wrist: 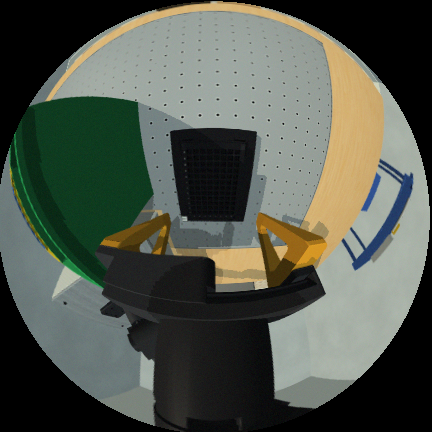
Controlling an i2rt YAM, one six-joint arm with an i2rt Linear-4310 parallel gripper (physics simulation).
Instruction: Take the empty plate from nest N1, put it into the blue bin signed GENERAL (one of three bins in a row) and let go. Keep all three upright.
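Frame: origin at the arm's base, x ahead, y right, z down, level; millimetres.
Where they show: gripper, fingertip midpoint: (213, 217).
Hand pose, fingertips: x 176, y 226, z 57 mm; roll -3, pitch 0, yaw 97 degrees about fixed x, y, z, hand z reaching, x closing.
Observation:
After its pixels a point has its place.
A black rectangular piece with a grid of small wells (214, 175) @[y 230, x 192, z 133 mm] lies flat on the grey perforated board, in the middle of the wrist view. A small white mark shows at its near left corner. Plate and nest cannot be told apart here, and no N1 sign is readable. My gripper (213, 217) @[y 226, x 176, z 57 mm] is open and empty, its orange fingertips apart above the near end of the black piece, to its left and right in view. The bins stand at the left: the green bin (90, 160) @[y 122, x 270, z 41 mm] shows its outer wall. Beyond it thin slivers of yellow and blue show; the GENERAL sign does not show.
The grey perforated board (217, 65) @[y 255, x 369, z 149 mm] lies on a light wooden table (355, 115). A blue frame (390, 225) stands beyond the table's right edge. A grey metal plate (82, 300) @[y -60, x 86, z -70 mm] shows at the lower left. The tall green bin rises close to the left finger in view.

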